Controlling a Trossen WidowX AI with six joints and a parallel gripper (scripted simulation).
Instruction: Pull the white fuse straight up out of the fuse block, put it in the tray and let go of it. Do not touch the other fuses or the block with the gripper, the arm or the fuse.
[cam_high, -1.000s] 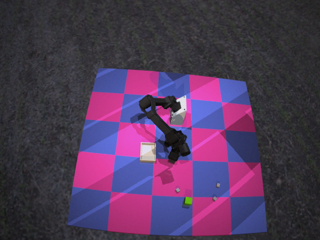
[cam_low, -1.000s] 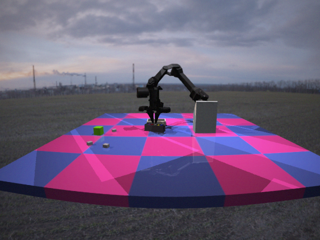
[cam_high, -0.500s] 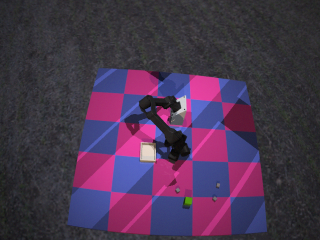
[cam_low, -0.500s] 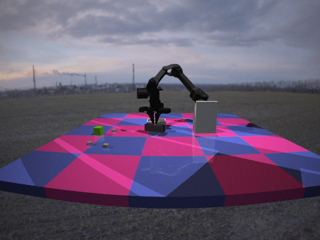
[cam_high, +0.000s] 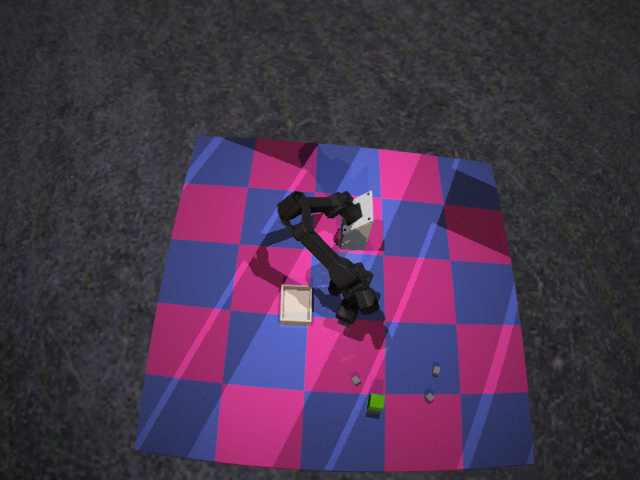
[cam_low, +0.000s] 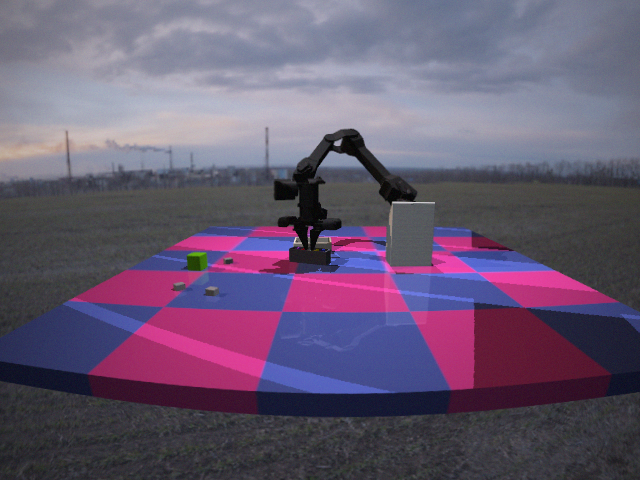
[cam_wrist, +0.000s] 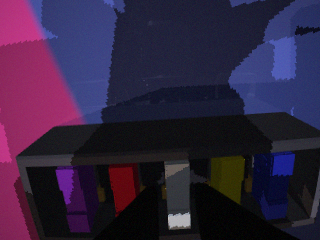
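Right now my gripper tip is 18 cm to the left of the tray, 3 cm above it and 2 cm past it. From my gripper tip the other things lie so: white fuse 1 cm below.
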